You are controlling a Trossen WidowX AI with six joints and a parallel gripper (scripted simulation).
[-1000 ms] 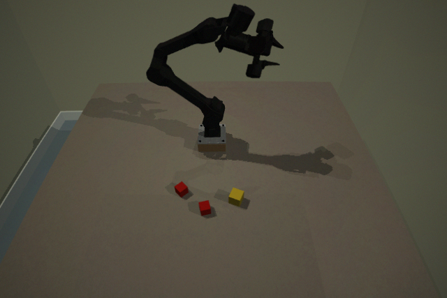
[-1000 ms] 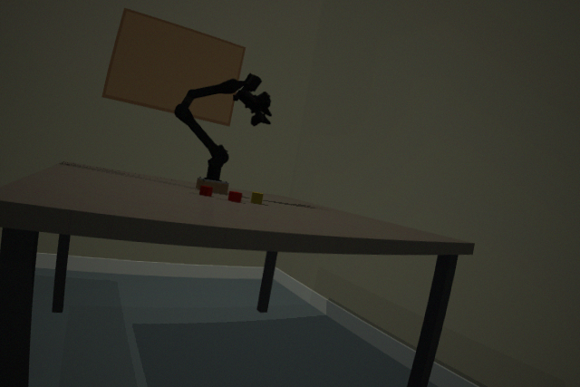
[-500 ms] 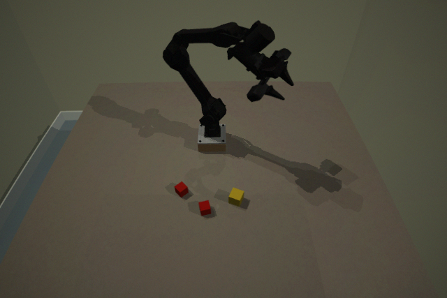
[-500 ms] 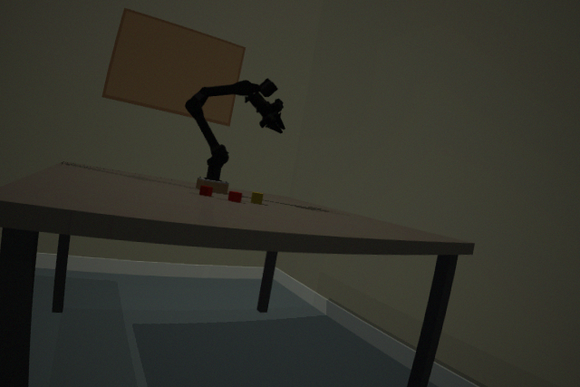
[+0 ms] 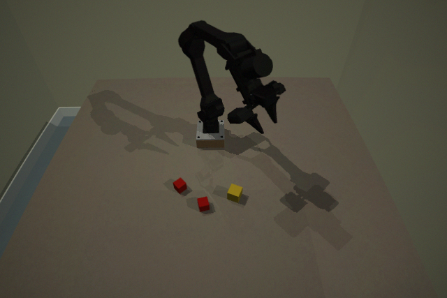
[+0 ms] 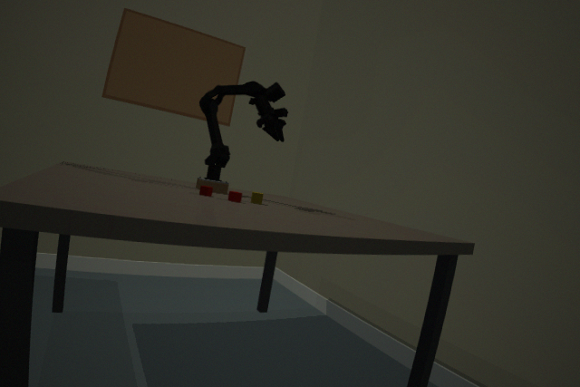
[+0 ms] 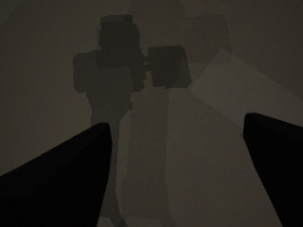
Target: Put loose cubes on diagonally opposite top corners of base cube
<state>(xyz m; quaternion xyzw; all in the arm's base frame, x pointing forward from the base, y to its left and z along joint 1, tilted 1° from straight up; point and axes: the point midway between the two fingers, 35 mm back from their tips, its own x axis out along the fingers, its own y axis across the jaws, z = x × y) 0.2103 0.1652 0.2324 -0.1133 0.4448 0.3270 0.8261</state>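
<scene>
Right now my gripper tip is 240 mm above the yellow base cube, 100 mm to the left of it and 70 mm short of it.
</scene>
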